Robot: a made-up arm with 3 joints.
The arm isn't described. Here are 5 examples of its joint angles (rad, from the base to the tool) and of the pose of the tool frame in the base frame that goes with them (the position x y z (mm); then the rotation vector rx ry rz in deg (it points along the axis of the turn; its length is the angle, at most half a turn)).
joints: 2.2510 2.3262 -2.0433
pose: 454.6 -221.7 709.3 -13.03 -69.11 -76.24
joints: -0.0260 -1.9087 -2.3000
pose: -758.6 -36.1 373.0 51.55 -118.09 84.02
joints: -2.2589 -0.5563 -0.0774
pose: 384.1 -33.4 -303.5 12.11 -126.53 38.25
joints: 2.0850 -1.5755 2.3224
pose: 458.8 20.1 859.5 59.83 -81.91 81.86
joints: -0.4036 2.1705 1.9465
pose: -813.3 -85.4 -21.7 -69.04 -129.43 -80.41
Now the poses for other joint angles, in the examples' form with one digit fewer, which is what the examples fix.
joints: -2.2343 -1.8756 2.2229
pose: 465 25 -546 78.9 10.1 11.1
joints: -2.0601 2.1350 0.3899
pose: 148 -83 -484 -61.4 -83.6 -133.1
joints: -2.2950 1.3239 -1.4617
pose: 493 -96 -275 -88.2 -48.4 -26.5
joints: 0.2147 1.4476 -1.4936
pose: -653 -114 210 -59.4 70.2 77.4
